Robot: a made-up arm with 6 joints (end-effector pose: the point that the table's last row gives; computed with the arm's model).
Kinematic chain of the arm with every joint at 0, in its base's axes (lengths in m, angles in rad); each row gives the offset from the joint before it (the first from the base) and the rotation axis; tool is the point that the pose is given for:
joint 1: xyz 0 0 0.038 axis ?
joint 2: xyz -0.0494 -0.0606 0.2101 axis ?
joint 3: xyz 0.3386 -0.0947 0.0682 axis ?
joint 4: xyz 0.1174 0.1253 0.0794 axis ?
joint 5: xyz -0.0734 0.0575 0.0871 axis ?
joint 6: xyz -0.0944 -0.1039 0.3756 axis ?
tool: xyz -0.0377 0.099 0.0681
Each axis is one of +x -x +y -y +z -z.
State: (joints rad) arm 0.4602 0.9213 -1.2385 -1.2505 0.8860 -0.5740
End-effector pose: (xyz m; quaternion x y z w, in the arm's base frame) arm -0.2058 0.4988 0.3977 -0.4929 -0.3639 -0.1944 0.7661
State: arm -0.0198 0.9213 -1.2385 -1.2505 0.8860 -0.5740
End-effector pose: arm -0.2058 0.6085 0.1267 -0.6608 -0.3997 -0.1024 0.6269
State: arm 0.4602 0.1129 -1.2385 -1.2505 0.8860 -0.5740
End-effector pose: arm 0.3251 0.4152 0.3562 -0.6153 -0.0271 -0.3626 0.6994
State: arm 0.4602 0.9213 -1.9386 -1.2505 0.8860 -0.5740
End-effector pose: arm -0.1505 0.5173 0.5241 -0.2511 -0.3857 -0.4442 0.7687
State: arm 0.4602 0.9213 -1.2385 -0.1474 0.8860 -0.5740
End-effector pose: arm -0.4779 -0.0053 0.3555 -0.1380 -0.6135 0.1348 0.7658
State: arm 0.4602 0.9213 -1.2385 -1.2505 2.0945 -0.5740
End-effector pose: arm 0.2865 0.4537 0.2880 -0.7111 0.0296 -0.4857 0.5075
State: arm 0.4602 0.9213 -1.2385 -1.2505 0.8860 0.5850
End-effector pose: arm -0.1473 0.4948 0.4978 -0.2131 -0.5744 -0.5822 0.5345
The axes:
joint 1: +x
joint 2: +z
joint 3: +y
joint 4: +x
joint 5: -x
joint 6: -z

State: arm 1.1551 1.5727 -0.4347 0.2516 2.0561 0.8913
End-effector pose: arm -0.5491 -0.2301 0.4051 0.2346 -0.6660 -0.3830 0.5955
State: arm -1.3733 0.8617 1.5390 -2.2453 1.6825 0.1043
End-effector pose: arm 0.1417 0.2949 0.3235 0.0460 0.1068 -0.7281 0.6755
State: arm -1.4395 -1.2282 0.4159 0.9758 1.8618 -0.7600
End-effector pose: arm 0.3679 0.7440 0.4839 -0.6348 0.2624 -0.3883 0.6144
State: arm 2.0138 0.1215 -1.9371 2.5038 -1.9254 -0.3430
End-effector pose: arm 0.3385 -0.3216 0.2779 0.1380 0.2400 -0.6742 0.6848
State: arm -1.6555 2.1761 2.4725 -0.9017 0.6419 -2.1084
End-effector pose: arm -0.8665 0.1150 -0.0854 -0.3314 -0.3358 0.5996 0.6464
